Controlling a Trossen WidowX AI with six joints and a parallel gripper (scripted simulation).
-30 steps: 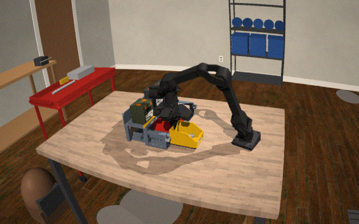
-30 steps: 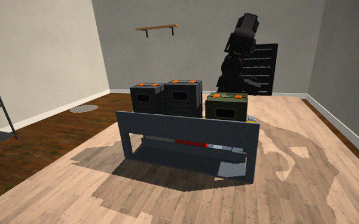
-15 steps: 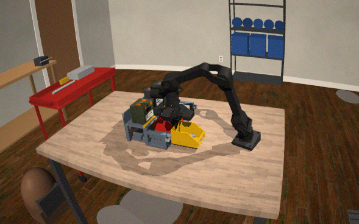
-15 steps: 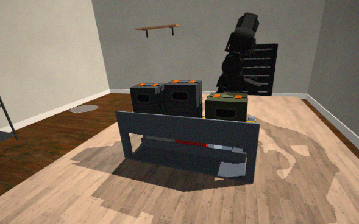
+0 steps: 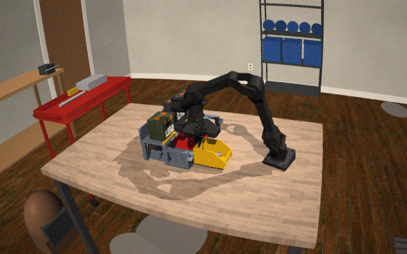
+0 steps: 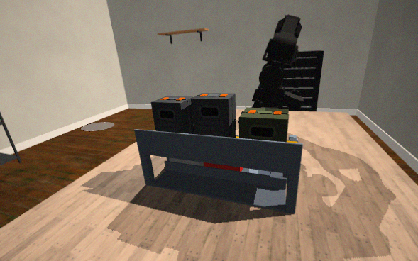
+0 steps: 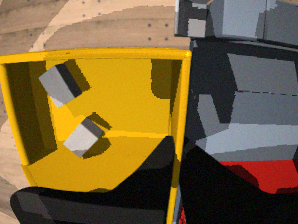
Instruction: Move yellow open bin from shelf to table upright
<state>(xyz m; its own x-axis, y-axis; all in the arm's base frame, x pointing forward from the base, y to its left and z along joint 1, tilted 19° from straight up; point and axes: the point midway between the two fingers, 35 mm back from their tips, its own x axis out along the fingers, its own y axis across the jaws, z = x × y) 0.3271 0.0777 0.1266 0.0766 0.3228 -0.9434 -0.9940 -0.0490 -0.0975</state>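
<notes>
Now: the yellow open bin 60 mm behind my hand, 50 mm below it and 10 mm to the right of it. Round my hand: green case (180 mm ahead, 40 mm above, 10 mm to the left); red bin (110 mm to the right, 100 mm ahead, 70 mm below).
</notes>
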